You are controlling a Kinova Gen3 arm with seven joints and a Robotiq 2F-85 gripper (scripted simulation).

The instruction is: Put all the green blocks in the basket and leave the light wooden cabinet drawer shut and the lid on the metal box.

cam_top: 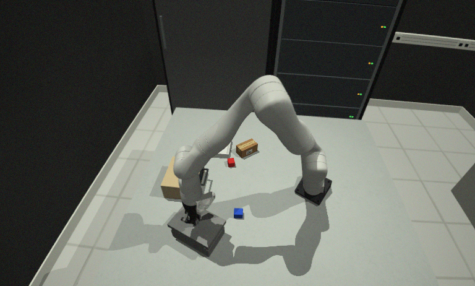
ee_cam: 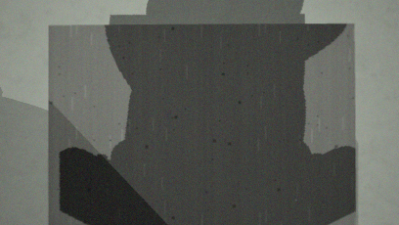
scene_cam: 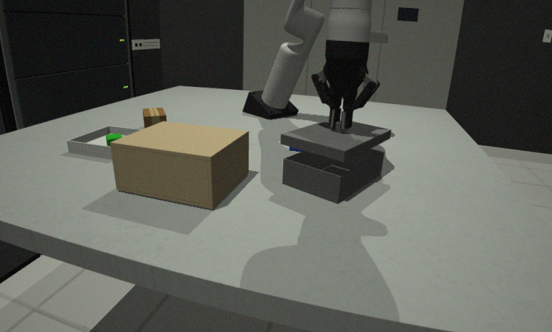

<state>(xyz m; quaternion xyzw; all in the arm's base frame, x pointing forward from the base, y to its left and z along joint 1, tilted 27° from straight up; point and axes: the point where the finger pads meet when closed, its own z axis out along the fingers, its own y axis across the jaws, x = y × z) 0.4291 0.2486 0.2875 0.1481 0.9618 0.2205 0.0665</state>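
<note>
Right now my hand is 3 cm above the lid. Round my hand: light wooden cabinet 15 cm ahead, 24 cm to the right, 8 cm below; then cabinet drawer 14 cm ahead, 24 cm to the right, 8 cm below; then red block 3 cm behind, 43 cm to the right, 10 cm below.
</note>
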